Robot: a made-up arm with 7 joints. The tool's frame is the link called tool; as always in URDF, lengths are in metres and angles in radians. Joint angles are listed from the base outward. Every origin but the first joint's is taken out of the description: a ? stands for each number. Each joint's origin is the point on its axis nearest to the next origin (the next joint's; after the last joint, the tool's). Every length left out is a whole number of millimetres.
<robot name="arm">
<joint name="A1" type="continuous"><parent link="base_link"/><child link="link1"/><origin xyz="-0.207 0.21 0.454" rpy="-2.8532 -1.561 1.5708"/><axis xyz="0 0 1"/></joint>
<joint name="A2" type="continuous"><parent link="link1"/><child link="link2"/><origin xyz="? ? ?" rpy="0.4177 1.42 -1.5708"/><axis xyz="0 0 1"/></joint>
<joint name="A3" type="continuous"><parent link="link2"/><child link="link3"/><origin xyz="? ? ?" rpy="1.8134 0.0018 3.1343"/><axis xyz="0 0 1"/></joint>
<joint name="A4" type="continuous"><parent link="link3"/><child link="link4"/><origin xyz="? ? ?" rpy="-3.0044 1.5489 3.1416"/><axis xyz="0 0 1"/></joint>
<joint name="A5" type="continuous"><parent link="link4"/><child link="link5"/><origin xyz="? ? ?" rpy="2.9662 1.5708 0"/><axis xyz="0 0 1"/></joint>
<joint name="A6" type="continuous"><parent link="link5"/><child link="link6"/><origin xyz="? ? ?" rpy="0.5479 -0.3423 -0.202"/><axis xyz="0 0 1"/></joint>
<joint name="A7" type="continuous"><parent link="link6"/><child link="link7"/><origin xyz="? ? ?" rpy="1.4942 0.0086 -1.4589"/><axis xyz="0 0 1"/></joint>
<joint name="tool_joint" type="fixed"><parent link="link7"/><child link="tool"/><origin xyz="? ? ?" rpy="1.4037 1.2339 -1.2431"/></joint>
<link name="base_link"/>
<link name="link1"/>
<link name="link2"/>
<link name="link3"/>
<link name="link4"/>
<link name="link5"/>
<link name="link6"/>
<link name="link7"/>
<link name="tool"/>
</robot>
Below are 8 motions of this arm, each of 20 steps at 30 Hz.
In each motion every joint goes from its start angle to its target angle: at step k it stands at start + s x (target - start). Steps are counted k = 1, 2, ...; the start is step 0. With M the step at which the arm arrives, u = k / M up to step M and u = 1 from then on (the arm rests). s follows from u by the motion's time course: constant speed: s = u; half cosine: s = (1 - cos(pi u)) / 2; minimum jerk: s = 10 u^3 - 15 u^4 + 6 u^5.
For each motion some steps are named. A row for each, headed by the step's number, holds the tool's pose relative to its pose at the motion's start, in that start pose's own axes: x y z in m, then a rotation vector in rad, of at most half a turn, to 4 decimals.
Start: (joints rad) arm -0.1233 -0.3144 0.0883 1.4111 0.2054 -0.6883 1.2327
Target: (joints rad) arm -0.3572 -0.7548 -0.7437 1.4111 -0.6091 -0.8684 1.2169
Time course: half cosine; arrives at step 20
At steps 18, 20:
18: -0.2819 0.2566 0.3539 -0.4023 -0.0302 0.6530
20: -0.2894 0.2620 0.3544 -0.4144 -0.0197 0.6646

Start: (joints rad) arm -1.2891 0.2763 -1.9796 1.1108 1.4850 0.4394 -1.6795
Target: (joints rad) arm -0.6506 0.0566 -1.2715 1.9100 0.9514 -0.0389 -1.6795
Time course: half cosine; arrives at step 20
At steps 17, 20:
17: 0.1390 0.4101 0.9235 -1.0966 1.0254 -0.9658
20: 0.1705 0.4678 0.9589 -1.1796 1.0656 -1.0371

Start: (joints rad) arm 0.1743 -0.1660 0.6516 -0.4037 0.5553 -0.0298 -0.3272
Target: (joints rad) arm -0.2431 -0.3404 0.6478 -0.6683 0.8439 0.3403 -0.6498
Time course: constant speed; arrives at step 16
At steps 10, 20:
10: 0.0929 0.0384 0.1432 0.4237 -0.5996 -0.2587
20: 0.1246 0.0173 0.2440 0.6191 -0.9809 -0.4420

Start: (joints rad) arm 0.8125 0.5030 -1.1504 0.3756 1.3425 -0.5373 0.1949
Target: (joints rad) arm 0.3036 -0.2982 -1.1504 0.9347 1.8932 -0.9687 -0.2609
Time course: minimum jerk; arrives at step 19
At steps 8, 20:
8: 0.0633 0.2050 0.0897 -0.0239 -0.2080 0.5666
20: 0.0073 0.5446 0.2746 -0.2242 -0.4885 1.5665

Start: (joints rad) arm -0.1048 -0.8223 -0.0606 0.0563 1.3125 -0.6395 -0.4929
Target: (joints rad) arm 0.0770 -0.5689 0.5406 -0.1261 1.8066 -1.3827 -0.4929
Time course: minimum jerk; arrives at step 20
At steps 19, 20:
19: 0.2428 0.0301 0.4861 -0.2953 0.0243 0.2908
20: 0.2430 0.0303 0.4866 -0.2958 0.0245 0.2912

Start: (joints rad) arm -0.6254 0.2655 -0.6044 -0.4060 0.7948 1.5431 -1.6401
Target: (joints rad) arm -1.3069 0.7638 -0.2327 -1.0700 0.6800 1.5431 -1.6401
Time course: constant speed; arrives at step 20
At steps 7, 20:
7: 0.0080 0.0245 -0.0601 -0.4033 -0.1713 -0.1922
20: 0.0105 0.0091 -0.0469 -1.1521 -0.3774 -0.5077

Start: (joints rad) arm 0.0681 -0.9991 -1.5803 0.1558 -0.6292 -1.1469 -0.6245
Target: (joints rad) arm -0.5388 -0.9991 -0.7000 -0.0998 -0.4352 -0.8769 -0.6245
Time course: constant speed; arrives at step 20
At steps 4, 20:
4: -0.1323 0.1790 0.0448 -0.1470 -0.2011 0.2698
20: -0.9203 0.4744 -0.2507 -0.6699 -0.8819 1.4610

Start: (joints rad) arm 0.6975 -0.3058 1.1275 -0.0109 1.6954 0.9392 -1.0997
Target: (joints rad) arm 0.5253 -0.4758 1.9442 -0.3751 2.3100 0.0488 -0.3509
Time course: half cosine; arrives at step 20
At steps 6, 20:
6: 0.1019 -0.0908 -0.1329 -0.1234 -0.1080 0.0544
20: 0.7671 -0.2597 -0.3042 -0.5921 -0.5241 0.2968

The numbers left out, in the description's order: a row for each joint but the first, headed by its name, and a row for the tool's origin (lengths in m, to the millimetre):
A2: 0.053 -0.017 0
A3: -0.043 0.17 0
A4: -0.621 0.09 0
A5: 0.241 0.078 0
A6: 0.067 -0.217 0
A7: 0.136 -0.008 0
tool: 0.005 -0.01 0

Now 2 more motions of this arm.
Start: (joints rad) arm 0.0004 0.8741 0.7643 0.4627 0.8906 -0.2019 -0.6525
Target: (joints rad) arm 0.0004 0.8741 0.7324 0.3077 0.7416 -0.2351 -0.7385
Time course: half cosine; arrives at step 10
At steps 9, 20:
9: -0.0372 0.0153 -0.0307 0.2015 0.0618 -0.2033
20: -0.0382 0.0159 -0.0314 0.2066 0.0632 -0.2084

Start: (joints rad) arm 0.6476 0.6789 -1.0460 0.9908 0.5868 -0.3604 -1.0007
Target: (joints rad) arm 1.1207 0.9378 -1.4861 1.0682 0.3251 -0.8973 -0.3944
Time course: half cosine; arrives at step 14
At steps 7, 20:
7: -0.2503 -0.0899 -0.1296 -0.0538 0.5003 -0.3939
20: -0.4614 -0.0354 -0.2394 0.0793 1.0166 -0.5713

